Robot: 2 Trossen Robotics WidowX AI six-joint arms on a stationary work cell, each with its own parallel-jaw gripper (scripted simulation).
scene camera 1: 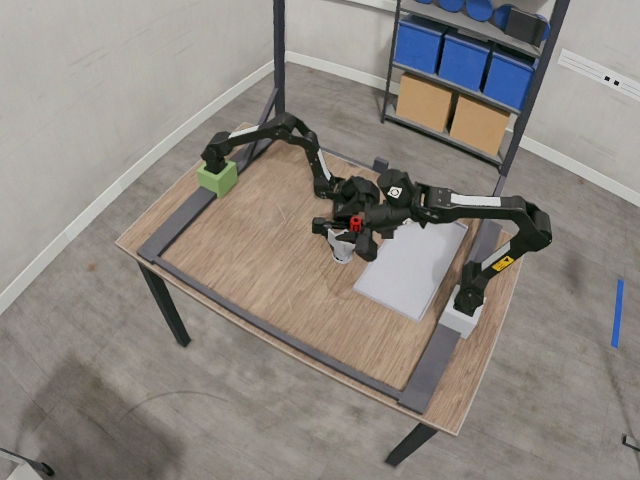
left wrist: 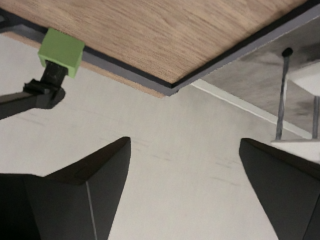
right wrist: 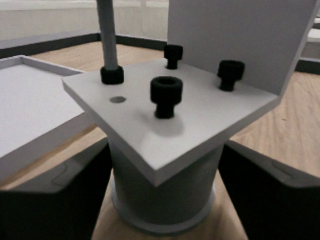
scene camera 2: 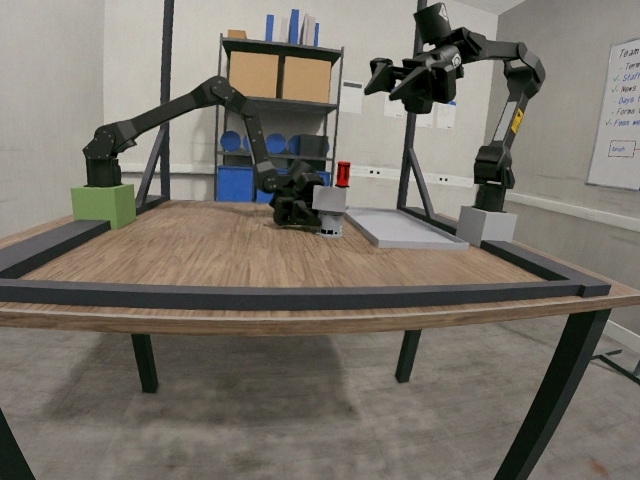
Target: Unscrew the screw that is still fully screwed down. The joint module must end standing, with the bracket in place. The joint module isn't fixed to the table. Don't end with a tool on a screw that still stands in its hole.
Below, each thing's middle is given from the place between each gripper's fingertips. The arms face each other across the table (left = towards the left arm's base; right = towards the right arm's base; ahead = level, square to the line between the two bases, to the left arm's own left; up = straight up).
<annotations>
Right now my left hand is 23 cm above the grey bracket (scene camera 2: 324, 198), 12 cm past it and 7 cm to the left of it. The rest, counted from my left hand: grey joint module (right wrist: 186, 198) (27 cm below, 12 cm behind, 7 cm to the right); shallow grey tray (scene camera 1: 406, 274) (30 cm below, 25 cm behind, 12 cm to the left).
I see the grey joint module 2 cm to the left of my right hand and 2 cm ahead of it. Also, from my right hand: grey bracket 4 cm above, 2 cm to the left, 2 cm ahead; then shallow grey tray 21 cm to the left, 10 cm behind, 3 cm below.
</annotations>
